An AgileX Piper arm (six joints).
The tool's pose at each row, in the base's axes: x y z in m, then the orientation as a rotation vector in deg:
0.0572 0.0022 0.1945 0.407 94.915 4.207
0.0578 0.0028 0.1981 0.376 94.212 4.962
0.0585 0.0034 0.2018 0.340 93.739 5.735
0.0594 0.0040 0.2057 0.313 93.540 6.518
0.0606 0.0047 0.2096 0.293 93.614 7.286
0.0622 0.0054 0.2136 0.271 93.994 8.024
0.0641 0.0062 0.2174 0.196 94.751 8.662
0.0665 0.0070 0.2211 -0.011 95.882 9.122
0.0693 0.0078 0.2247 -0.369 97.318 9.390
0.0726 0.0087 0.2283 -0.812 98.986 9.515
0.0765 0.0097 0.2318 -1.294 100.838 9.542
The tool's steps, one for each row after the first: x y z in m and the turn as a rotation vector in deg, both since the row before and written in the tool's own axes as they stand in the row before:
-0.0036 0.0008 0.0003 -0.536 -0.685 0.424
-0.0037 0.0008 0.0005 -0.544 -0.452 0.437
-0.0039 0.0008 0.0007 -0.534 -0.176 0.456
-0.0039 0.0009 0.0010 -0.507 0.098 0.459
-0.0040 0.0009 0.0014 -0.473 0.405 0.447
-0.0038 0.0010 0.0017 -0.417 0.782 0.363
-0.0038 0.0010 0.0022 -0.355 1.157 0.181
-0.0038 0.0009 0.0025 -0.297 1.464 -0.020
-0.0039 0.0009 0.0029 -0.235 1.696 -0.148
-0.0040 0.0009 0.0034 -0.179 1.879 -0.218

